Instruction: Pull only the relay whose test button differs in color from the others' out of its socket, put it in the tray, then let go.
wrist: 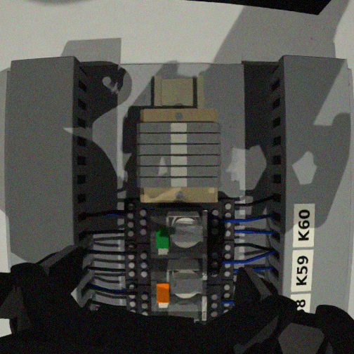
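The relay with the orange test button [162,293] sits in its socket at the lower middle of the wrist view, roughly level with the label K59. Its clear housing [186,283] shows beside the button; its lower edge is partly hidden by the gripper. A relay with a green test button [162,239] sits in the socket directly above it in the view, near K60. My gripper [158,274] is open, with one finger to the left and one to the right of the relay column, and nothing between them. A black edge, apparently the tray [300,6], shows at the top right.
Grey slotted wire ducts stand left [42,150] and right [312,150] of the relay column. A grey terminal block [155,160] with tan end pieces is above the relays. Black and blue wires [250,220] run from the sockets to the ducts. Labels K60 [304,225] and K59 [302,270] are on the right duct.
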